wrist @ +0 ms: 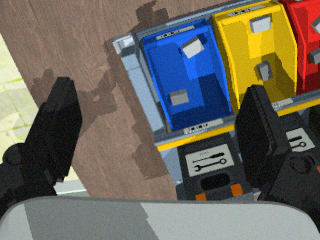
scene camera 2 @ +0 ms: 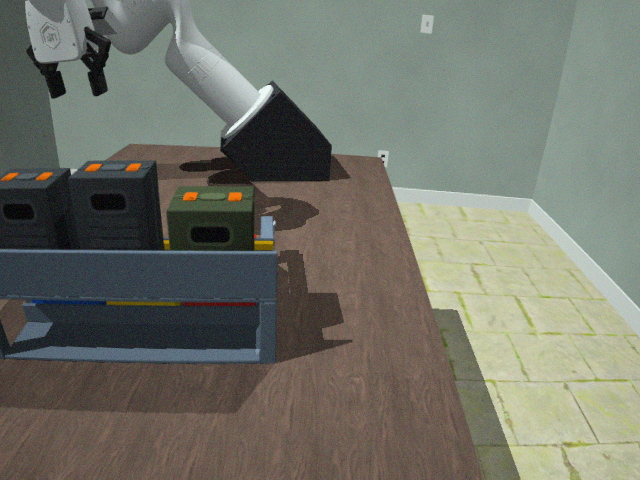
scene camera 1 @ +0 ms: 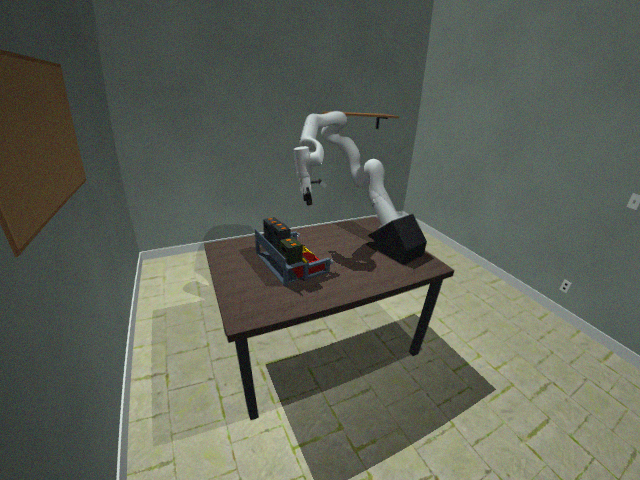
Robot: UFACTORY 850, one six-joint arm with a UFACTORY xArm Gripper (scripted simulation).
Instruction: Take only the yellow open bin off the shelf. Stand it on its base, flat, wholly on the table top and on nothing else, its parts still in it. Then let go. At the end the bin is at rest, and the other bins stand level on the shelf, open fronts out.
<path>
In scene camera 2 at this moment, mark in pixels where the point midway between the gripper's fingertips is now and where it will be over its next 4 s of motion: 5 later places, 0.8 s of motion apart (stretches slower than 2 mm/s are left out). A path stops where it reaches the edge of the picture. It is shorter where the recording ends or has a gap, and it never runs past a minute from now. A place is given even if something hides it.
The gripper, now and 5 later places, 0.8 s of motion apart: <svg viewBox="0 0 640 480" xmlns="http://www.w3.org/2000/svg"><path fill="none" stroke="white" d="M79 95L102 78L133 57L167 35L191 20L178 20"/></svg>
</path>
